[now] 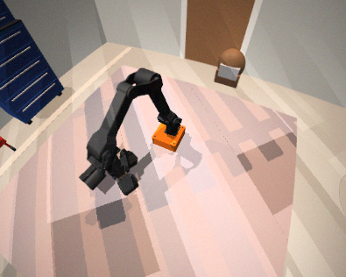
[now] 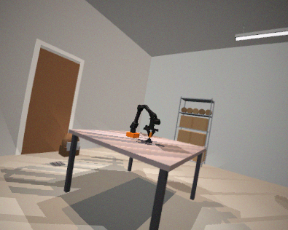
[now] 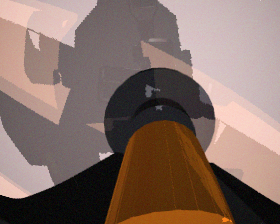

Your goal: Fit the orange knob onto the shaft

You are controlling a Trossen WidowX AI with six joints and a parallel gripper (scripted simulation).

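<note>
Right now my gripper tip is 20 mm below the orange knob. Also, from my gripper tip: round pedestal: 40 mm below.
</note>
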